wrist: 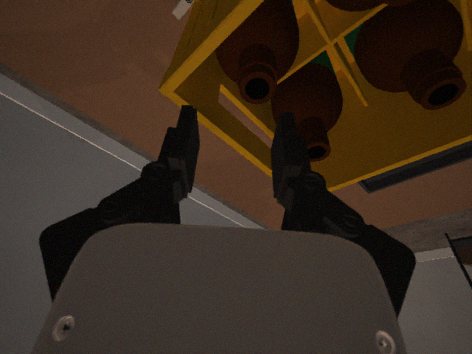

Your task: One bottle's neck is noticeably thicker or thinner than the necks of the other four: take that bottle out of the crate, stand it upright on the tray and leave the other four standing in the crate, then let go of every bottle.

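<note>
My gripper (236, 128) is open and empty, its fingertips over the near left corner and wall of the yellow crate (225, 131). Dark brown bottles stand in the crate. One bottle (265, 37) has its mouth just above and between the fingertips in the view. A second bottle (312, 92) is beyond the right finger, which partly hides it; its neck looks slimmer for its body than the others' necks. A third bottle (407, 45) is at the right. Part of another bottle (355, 3) shows at the top edge. I cannot tell for certain where the tray is.
The crate stands on a brown table top (90, 75) with a grey edge. A dark flat framed thing (415, 169) lies beside the crate's lower right wall. A dark-edged thing (456, 254) shows at the right edge, and a small pale object (180, 10) at the top.
</note>
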